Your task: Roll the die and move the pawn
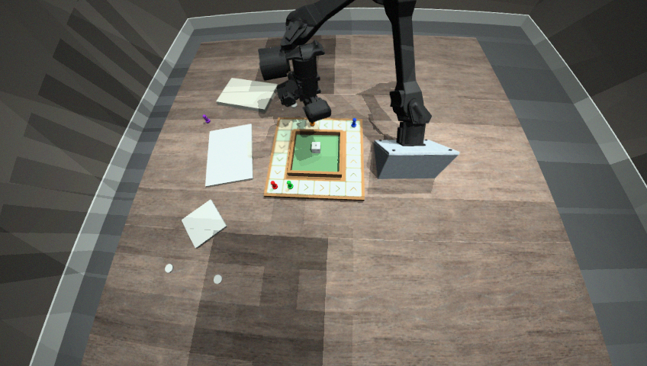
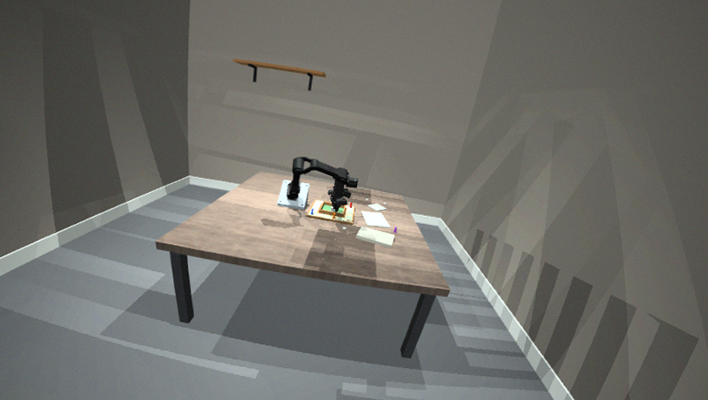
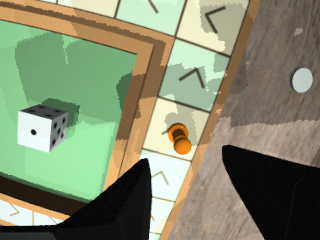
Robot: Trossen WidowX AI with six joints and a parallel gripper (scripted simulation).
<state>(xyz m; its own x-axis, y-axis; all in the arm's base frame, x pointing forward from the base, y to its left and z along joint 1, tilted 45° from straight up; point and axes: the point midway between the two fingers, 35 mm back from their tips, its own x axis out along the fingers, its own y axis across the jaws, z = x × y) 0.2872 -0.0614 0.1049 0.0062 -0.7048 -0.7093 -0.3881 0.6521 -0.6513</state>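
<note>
My gripper tip is now 3 cm above the orange pawn. Round my gripper tip: green pawn: 6 cm ahead, 22 cm to the left, 3 cm below; blue pawn: 14 cm behind, 1 cm to the left, 3 cm below; white die: 2 cm behind, 10 cm to the left, 4 cm below.
</note>
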